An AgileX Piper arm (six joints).
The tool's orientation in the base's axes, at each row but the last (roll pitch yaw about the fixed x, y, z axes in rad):
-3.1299, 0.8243, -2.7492
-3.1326, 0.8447, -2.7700
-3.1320, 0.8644, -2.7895
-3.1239, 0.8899, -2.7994
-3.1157, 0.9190, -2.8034
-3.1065, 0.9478, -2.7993
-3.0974, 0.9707, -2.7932
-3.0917, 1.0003, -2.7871
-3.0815, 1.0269, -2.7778
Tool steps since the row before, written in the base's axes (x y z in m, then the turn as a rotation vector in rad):
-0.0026, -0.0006, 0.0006, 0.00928, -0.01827, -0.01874
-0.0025, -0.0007, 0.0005, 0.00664, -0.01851, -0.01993
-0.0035, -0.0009, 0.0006, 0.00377, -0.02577, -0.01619
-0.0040, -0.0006, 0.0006, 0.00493, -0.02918, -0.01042
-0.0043, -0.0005, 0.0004, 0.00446, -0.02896, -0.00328
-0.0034, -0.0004, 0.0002, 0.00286, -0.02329, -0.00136
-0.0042, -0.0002, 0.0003, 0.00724, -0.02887, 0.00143
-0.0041, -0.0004, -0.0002, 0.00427, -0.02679, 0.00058
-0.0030, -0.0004, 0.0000, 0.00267, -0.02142, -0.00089
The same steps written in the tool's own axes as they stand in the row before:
0.0013, 0.0004, -0.0023, 0.01268, -0.02027, 0.01413
0.0013, 0.0002, -0.0023, 0.01526, -0.01954, 0.01301
0.0019, 0.0003, -0.0031, 0.01579, -0.02543, 0.00668
0.0020, 0.0007, -0.0035, 0.01134, -0.02909, 0.00307
0.0022, 0.0009, -0.0036, 0.00588, -0.02885, -0.00156
0.0018, 0.0007, -0.0029, 0.00409, -0.02300, -0.00256
0.0020, 0.0011, -0.0035, 0.00054, -0.02973, -0.00201
0.0023, 0.0009, -0.0033, 0.00237, -0.02681, -0.00344
0.0015, 0.0005, -0.0026, 0.00341, -0.02117, -0.00266

